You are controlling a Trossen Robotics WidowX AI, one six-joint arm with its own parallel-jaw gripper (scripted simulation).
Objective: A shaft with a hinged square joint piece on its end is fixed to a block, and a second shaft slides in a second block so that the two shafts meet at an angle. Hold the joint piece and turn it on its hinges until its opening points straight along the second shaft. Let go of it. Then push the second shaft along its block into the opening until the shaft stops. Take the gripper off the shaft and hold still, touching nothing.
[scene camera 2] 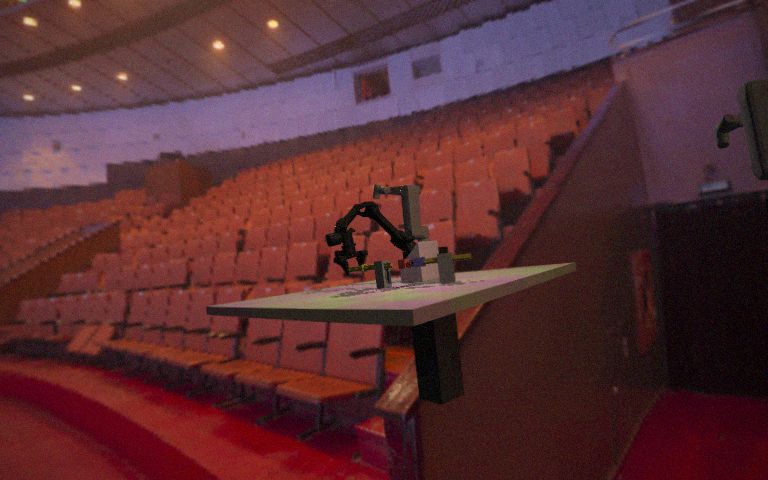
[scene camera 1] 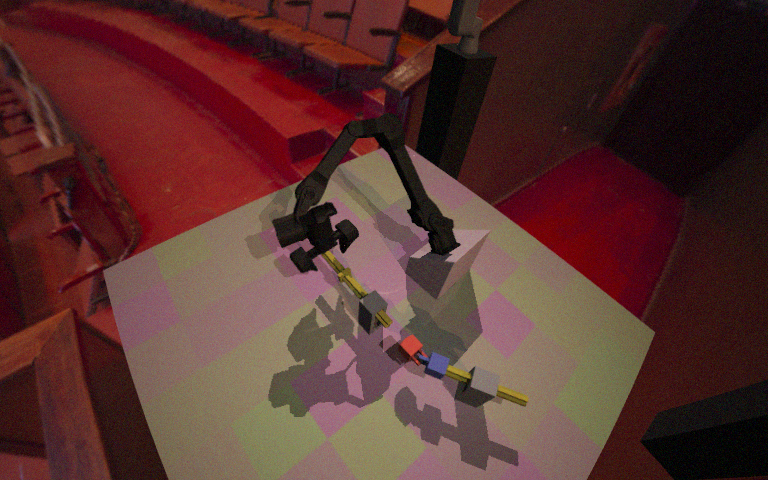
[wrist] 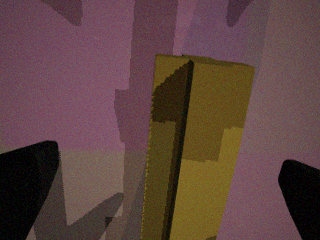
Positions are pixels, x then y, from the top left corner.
Labels:
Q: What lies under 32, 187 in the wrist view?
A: My gripper.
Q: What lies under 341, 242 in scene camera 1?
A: My gripper.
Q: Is my gripper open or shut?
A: Open.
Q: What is my gripper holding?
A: Nothing.

